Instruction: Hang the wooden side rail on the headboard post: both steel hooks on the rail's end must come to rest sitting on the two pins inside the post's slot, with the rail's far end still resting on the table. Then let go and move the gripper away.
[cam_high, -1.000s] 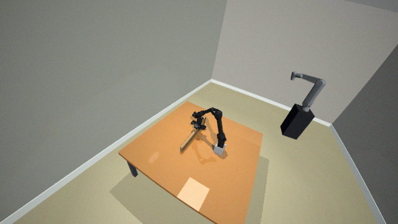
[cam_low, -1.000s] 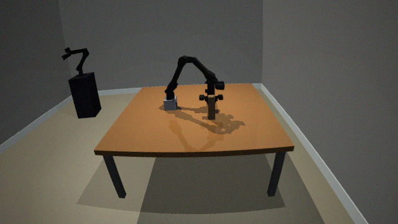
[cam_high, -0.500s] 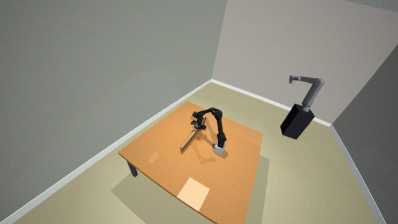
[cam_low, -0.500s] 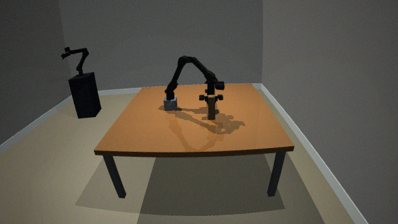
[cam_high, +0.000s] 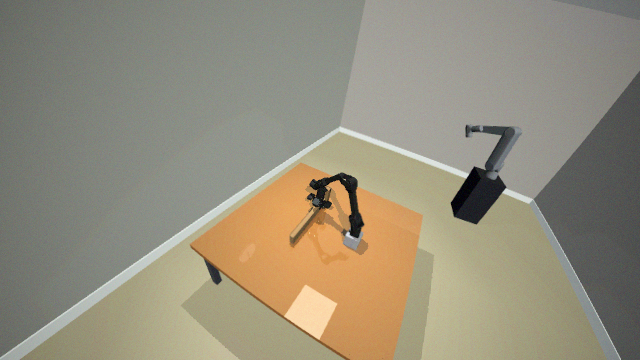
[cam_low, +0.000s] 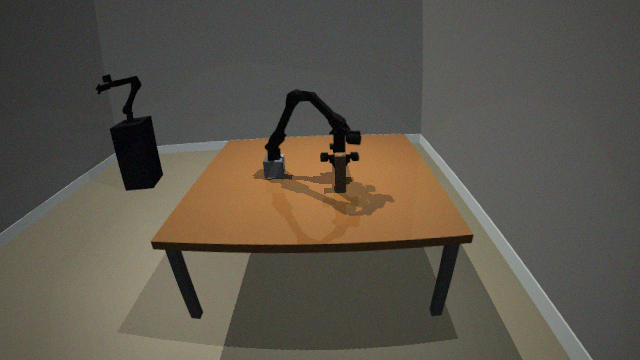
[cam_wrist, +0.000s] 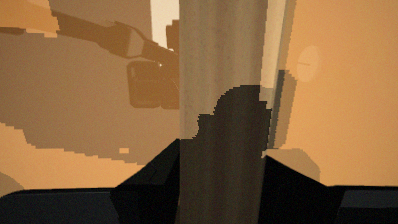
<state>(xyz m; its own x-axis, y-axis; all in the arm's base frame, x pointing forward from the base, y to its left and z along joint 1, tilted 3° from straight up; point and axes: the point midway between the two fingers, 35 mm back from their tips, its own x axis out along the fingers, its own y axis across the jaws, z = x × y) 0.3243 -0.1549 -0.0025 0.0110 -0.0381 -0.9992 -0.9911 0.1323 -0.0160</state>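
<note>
Right now my gripper tip is 110 mm to the left of the headboard post, 40 mm below it and 20 mm past it.
</note>
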